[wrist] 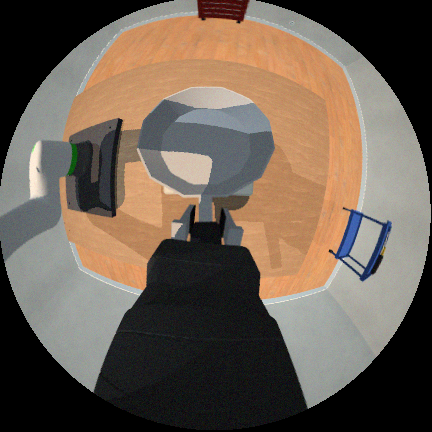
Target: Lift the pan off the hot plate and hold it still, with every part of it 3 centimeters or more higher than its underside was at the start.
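Observation:
The grey pan [230,145], a wide many-sided bowl shape, fills the upper middle of the wrist view, its inside facing me. My gripper [207,214] is shut on the pan's handle, which runs down from the rim between the two fingers. The pan is held up in the air, above the hot plate. The hot plate [171,190] is cream-coloured and mostly hidden under the pan. Small parts of it show below the pan's lower rim. The exact height of the gap under the pan cannot be read from this view.
A wooden table top [300,115] lies below. At the left, a dark mounting plate [117,150] carries the robot's base, with the light arm [45,170] beside it. A blue cart [350,232] stands beyond the right table edge. A dark red object [223,9] stands beyond the top edge.

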